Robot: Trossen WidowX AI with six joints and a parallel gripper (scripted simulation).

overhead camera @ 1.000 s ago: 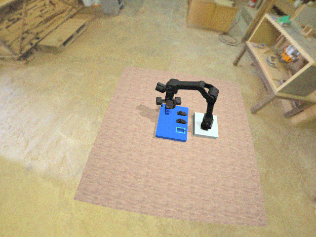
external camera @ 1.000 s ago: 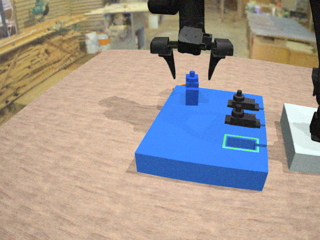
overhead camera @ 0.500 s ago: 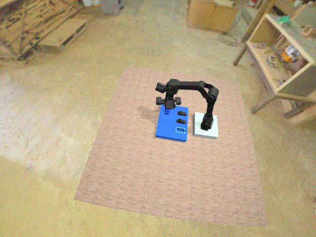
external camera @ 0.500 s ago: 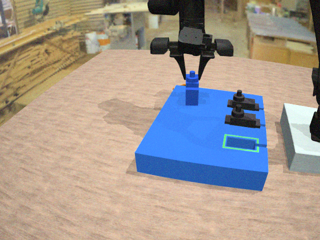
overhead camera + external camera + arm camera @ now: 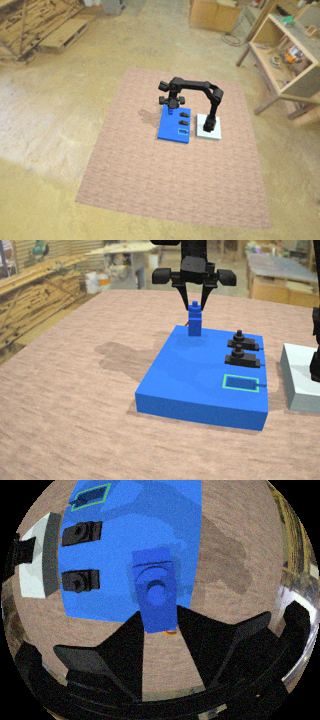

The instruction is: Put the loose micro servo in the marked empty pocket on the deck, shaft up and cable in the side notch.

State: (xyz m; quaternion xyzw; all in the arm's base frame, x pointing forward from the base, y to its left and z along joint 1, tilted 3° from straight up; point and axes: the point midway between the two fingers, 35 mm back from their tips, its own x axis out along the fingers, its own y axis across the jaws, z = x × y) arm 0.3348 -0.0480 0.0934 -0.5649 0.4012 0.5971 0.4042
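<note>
Right now the blue deck is 3 cm behind my gripper tip, 8 cm to the left of it and 10 cm below it.
</note>
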